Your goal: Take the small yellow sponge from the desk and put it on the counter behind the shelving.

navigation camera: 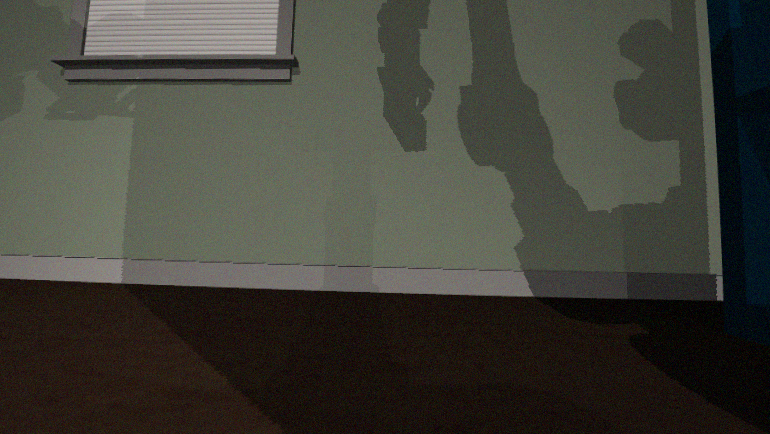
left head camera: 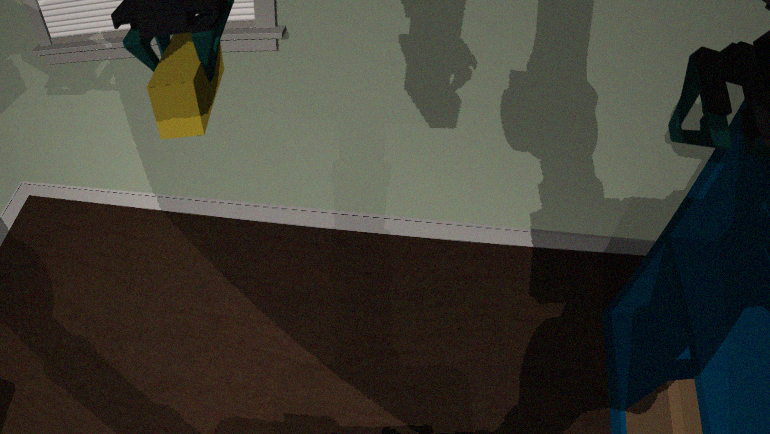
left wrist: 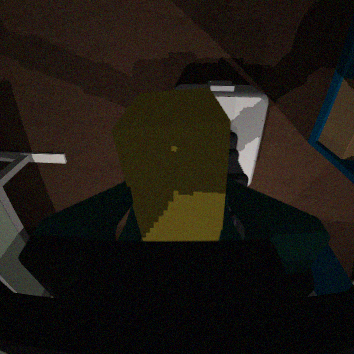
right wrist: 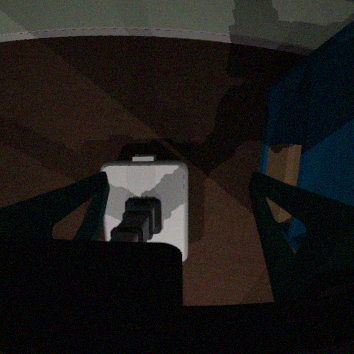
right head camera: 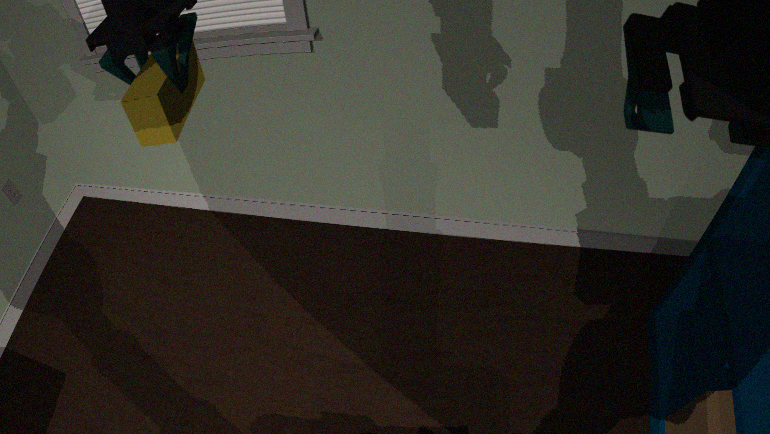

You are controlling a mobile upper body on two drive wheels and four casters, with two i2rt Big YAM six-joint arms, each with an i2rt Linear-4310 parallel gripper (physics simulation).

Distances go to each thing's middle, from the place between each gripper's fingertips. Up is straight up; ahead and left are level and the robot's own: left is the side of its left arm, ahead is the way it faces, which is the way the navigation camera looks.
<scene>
My left hand is right at the small yellow sponge (left head camera: 181, 96).
The small yellow sponge lies 11 cm ahead of my right hand, 45 cm to the left of it and 5 cm below it.
</scene>
